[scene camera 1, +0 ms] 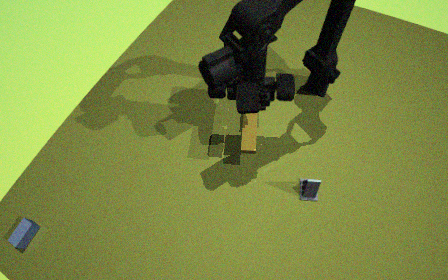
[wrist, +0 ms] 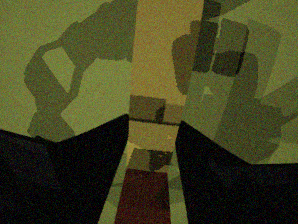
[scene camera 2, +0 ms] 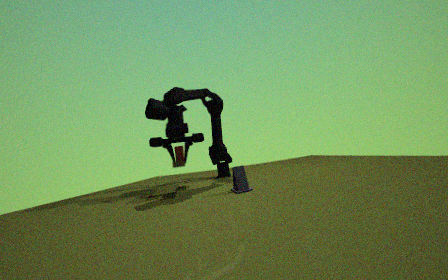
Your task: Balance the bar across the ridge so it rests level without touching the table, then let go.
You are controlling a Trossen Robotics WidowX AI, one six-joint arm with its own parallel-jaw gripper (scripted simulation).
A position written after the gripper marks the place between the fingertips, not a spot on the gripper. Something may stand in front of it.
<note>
The gripper (scene camera 1: 250,107) carries a bar (wrist: 164,46).
The gripper shows as well in the wrist view (wrist: 153,123) and in scene camera 2 (scene camera 2: 180,164).
</note>
